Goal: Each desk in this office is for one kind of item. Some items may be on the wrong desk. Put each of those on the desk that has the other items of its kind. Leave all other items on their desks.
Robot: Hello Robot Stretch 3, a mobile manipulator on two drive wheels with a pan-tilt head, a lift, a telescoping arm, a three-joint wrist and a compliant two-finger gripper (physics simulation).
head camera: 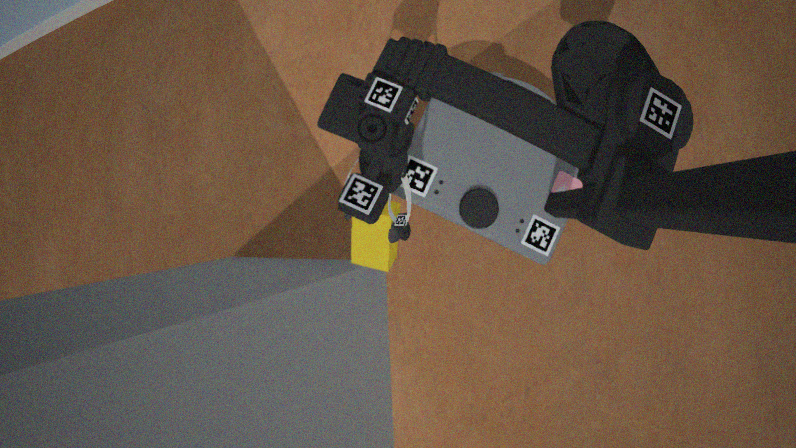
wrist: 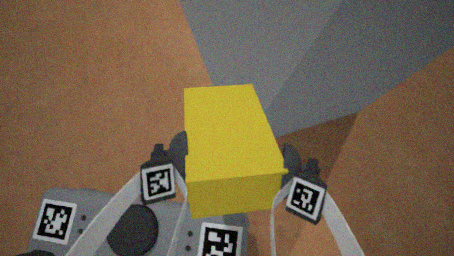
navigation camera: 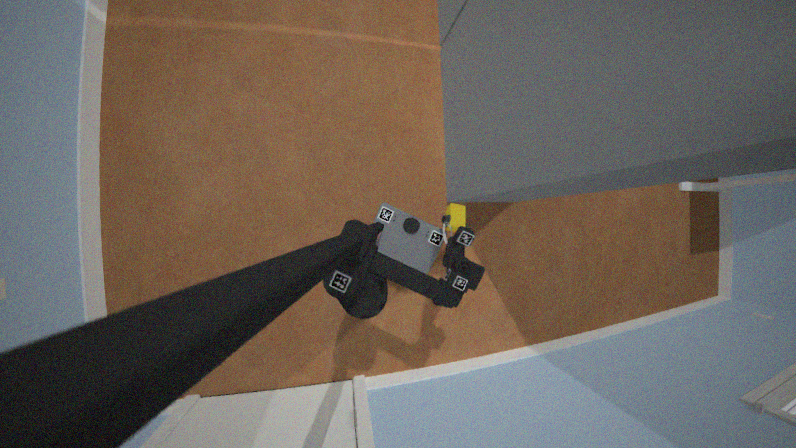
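Where they show: gripper, between the fingertips: [head camera: 373,226] [wrist: 233,155] [navigation camera: 456,221]; robot's base, origin of its link: [head camera: 478,206] [wrist: 164,223] [navigation camera: 410,224].
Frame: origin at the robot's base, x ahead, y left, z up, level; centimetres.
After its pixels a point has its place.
Observation:
A yellow box [head camera: 374,243] @(y -4.9, x 6.8, z 39.1 cm) [navigation camera: 456,215] @(y -5.1, x 6.4, z 39.3 cm) [wrist: 232,132] @(y -6.1, x 5.6, z 39.8 cm) is held between the two round fingertips of my gripper [wrist: 233,155] @(y -6.7, x 4.8, z 37.4 cm). In the wrist view one fingertip presses on its left side and one on its right side. In the head and navigation views the box is beside the front edge of my grey base, near a corner of a large grey block-like surface. My wrist hides part of the box in the head view. Whether the grey surface is a desk, I cannot tell. No other items of a kind show on a desk top in these views.
The large grey surface [head camera: 222,356] @(y -12.7, x 26.7, z 61.0 cm) [navigation camera: 612,100] @(y -8.9, x 34.4, z 85.7 cm) [wrist: 300,45] @(y -15.0, x 21.9, z 34.3 cm) has its corner close to the box. My base [head camera: 490,150] @(y 0.9, x -12.6, z 14.5 cm) [navigation camera: 409,239] @(y 1.4, x -8.1, z 15.0 cm) stands on the brown floor [head camera: 612,345] @(y 42.5, x 15.2, z -3.4 cm) [navigation camera: 267,128] @(y 86.2, x 14.5, z -3.4 cm). Blue walls [navigation camera: 38,166] @(y 147.6, x -40.9, z 19.6 cm) with white skirting and a white door-like panel [navigation camera: 289,417] @(y 20.2, x -101.6, z 18.0 cm) border the floor.

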